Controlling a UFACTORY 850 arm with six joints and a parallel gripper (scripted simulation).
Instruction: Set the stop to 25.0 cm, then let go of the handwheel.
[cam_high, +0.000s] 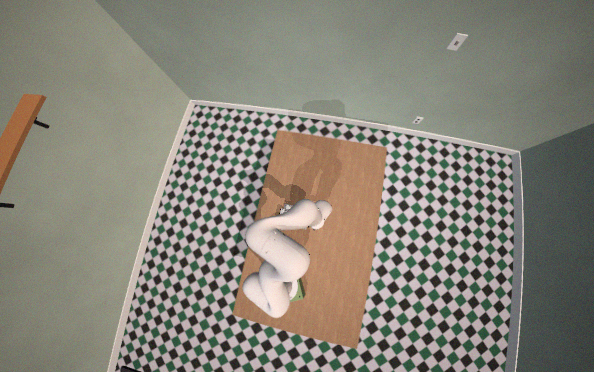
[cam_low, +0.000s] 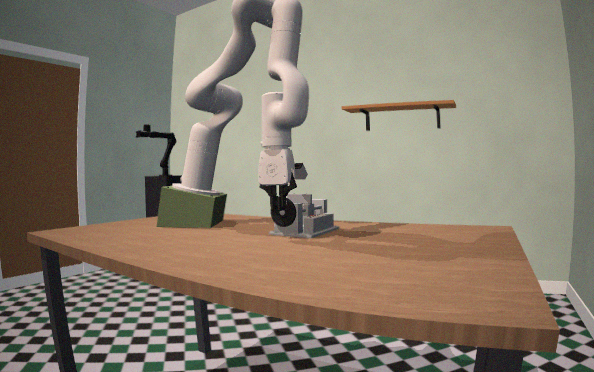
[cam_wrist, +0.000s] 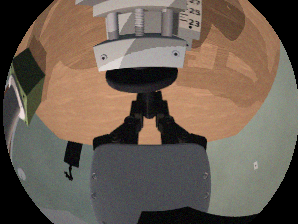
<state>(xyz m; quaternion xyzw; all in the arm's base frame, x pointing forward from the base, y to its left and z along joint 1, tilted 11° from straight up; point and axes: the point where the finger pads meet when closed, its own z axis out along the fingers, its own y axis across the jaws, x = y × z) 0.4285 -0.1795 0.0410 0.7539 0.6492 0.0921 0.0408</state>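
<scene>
The handwheel lies 2 cm to the left of my hand and 1 cm below it.
</scene>
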